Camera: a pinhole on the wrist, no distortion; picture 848 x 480 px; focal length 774.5 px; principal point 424.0 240.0 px. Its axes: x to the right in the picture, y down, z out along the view. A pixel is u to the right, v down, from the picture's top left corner.
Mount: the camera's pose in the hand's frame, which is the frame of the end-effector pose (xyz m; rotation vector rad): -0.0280 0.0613 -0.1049 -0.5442 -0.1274 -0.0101
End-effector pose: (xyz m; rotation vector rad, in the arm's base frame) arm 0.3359 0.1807 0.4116 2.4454 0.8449 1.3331
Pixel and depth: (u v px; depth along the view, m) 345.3 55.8 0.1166
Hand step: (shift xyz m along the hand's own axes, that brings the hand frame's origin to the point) -0.0547 0.0976 0.0068
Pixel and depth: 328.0 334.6 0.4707
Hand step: -0.1390 0.3524 0.2573
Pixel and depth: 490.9 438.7 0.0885
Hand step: -0.0299 0.1267 -0.0406
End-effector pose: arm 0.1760 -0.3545 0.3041 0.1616 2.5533 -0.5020
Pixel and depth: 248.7 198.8 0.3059
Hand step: -0.1335 0.2038 0.1543
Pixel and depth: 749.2 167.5 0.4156
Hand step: 0.0943 0.2471 0.2891
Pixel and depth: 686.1 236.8 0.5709
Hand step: 0.0961 0.3591 0.4042
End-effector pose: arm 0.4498 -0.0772 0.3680 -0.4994 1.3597 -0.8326
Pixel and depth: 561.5 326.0 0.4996
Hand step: 0.0033 0.3692 0.3010
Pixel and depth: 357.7 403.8 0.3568
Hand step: -0.0972 0.3096 0.1549
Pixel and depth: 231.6 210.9 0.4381
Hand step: -0.1885 0.2710 0.2616
